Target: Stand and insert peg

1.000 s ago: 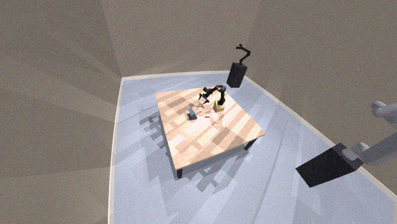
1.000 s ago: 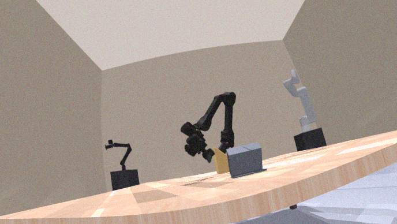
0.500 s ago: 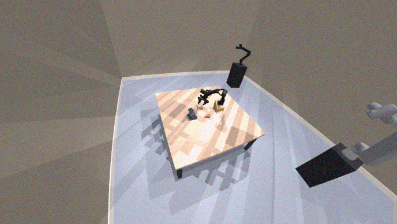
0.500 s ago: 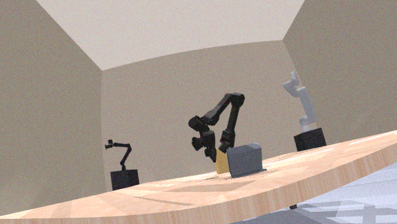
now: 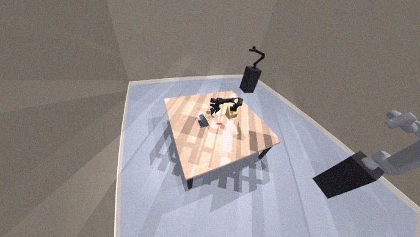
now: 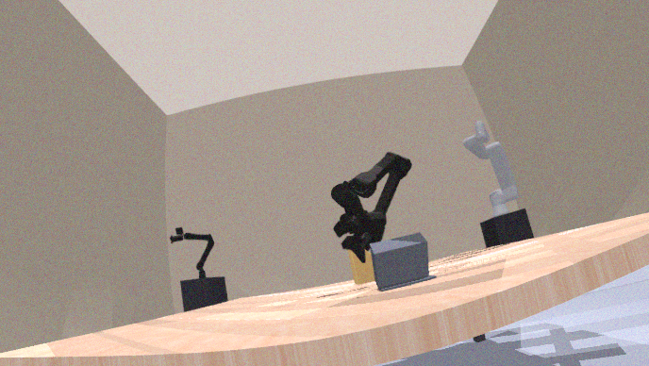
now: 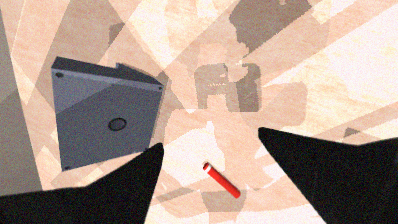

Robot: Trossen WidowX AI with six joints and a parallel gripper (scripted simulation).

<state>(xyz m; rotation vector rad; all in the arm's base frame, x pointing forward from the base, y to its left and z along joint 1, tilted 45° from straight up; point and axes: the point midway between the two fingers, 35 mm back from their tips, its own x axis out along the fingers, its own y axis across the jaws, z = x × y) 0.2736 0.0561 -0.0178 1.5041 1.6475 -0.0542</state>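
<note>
The red peg is 5 cm behind my gripper tip, 11 cm to the left of it and 8 cm below it. Round my gripper tip: sloped panel: 14 cm ahead, 7 cm to the left, 3 cm below.
</note>
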